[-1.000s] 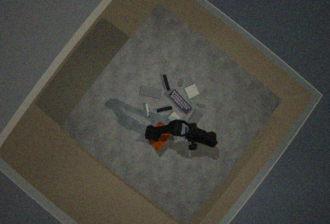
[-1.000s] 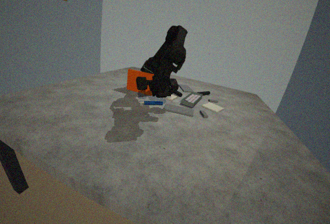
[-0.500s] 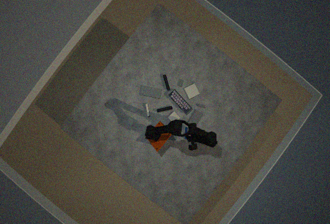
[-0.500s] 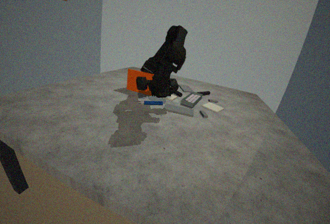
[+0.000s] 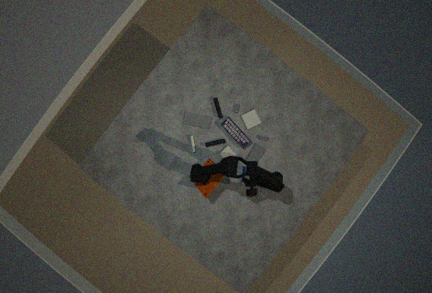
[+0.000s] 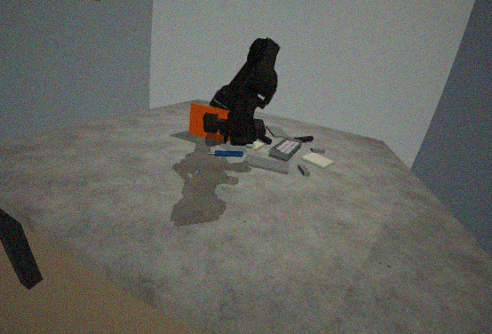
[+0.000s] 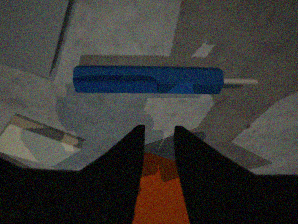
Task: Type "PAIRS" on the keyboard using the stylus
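Now: the blue stylus 30 mm below my gripper tip, 20 mm to the right of it and 20 mm behind it. Also, from my gripper tip: cream pad (140 mm to the left, 60 mm ahead, 40 mm below); then white pad (310 mm ahead, 140 mm to the left, 40 mm below).
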